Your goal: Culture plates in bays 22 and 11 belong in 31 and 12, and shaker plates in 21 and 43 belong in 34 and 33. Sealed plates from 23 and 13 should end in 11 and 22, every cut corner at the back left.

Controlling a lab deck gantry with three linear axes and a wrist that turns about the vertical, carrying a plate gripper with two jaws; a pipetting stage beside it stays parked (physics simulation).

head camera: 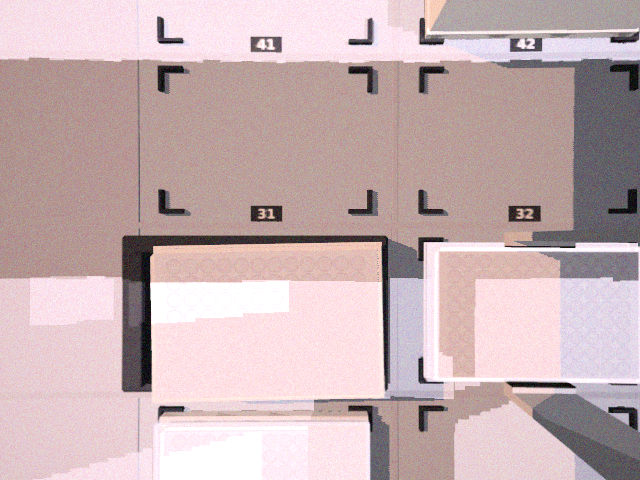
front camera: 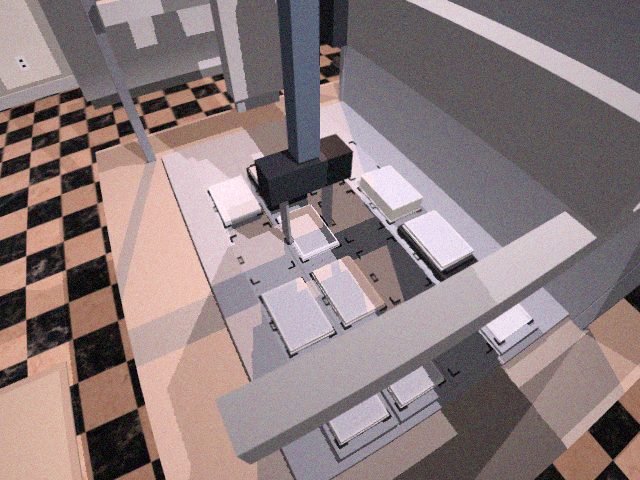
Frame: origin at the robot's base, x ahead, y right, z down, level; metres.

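Seen in the pictures: gripper, fingertip midpoint: (head camera: 533, 313) (front camera: 307, 229); robot's base at its link origin: (front camera: 209, 191).
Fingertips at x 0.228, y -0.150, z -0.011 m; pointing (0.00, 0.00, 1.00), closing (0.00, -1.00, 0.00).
Note:
Pixels of each thing's top centre, then the offset from my fingertips to it. "pt": a spot on its surface instead.
- bay 23 at a spot on its surface: (front camera: 346, 289) pt dx +0.168, dy +0.005, dz -0.004 m
- bay 13 at a spot on its surface: (front camera: 297, 315) pt dx +0.172, dy +0.109, dz -0.004 m
- bay 43 plate at its top centre: (front camera: 438, 236) dx +0.164, dy -0.216, dz -0.026 m
The low, whitish plate (front camera: 315, 243) (head camera: 509, 330) in bay 22 lies between the jaws of my gripper (front camera: 308, 231) (head camera: 540, 315), which touch its two long sides; any small lift is unclear. A tall plate (head camera: 266, 341) rests on a black base at bay 21, mostly hidden by the gripper body in the front view. A plate (front camera: 235, 198) (head camera: 263, 452) occupies bay 11. Sealed plates stand in bay 23 (front camera: 346, 289) and bay 13 (front camera: 297, 315). The bay 43 plate (front camera: 439, 237) sits on a black base. Cut corners are not clear.
A tall plate (front camera: 390, 188) (head camera: 532, 15) stands in bay 42. Smaller plates (front camera: 509, 324) (front camera: 412, 384) (front camera: 359, 417) stand in the front row, beyond a grey beam (front camera: 408, 338) that crosses the front view. A grey wall (front camera: 439, 129) lies at the right.

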